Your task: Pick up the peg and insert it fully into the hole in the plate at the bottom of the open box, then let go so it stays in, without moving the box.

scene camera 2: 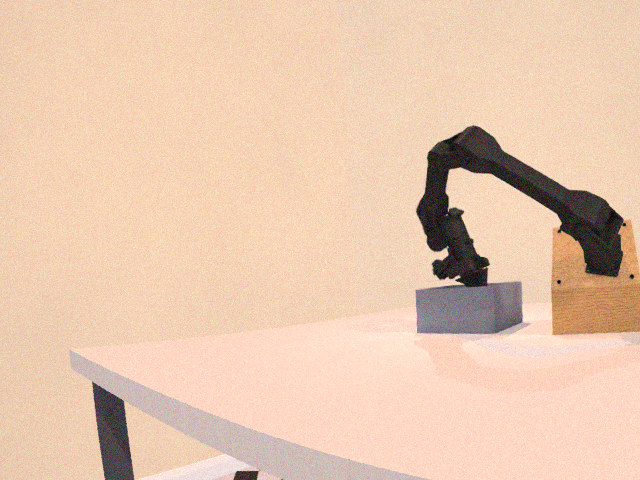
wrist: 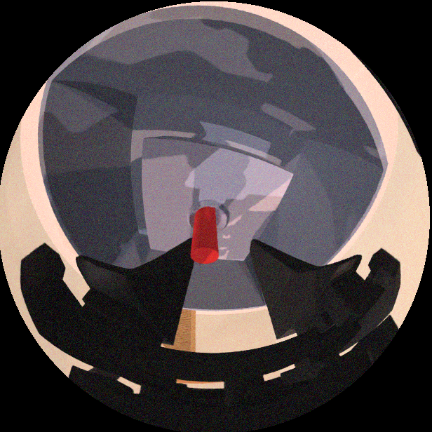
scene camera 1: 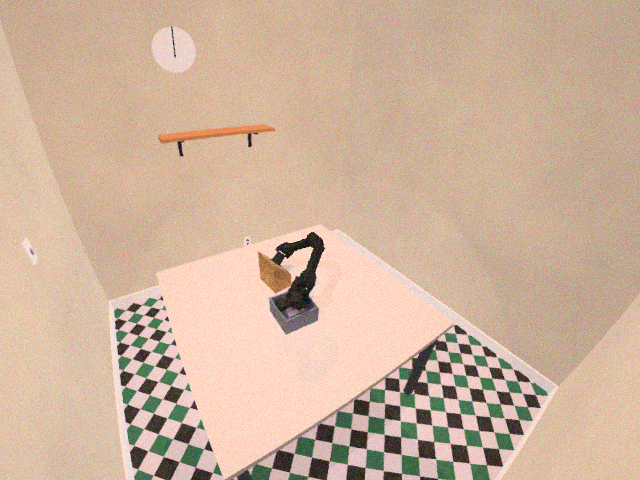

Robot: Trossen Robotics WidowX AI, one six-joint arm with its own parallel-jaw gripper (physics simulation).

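Labels:
I see a grey box in the wrist view (pixel 243 83). The grey box is there for me in scene camera 1 (pixel 311 313) as well, and I find the box in scene camera 2 (pixel 456 309) too.

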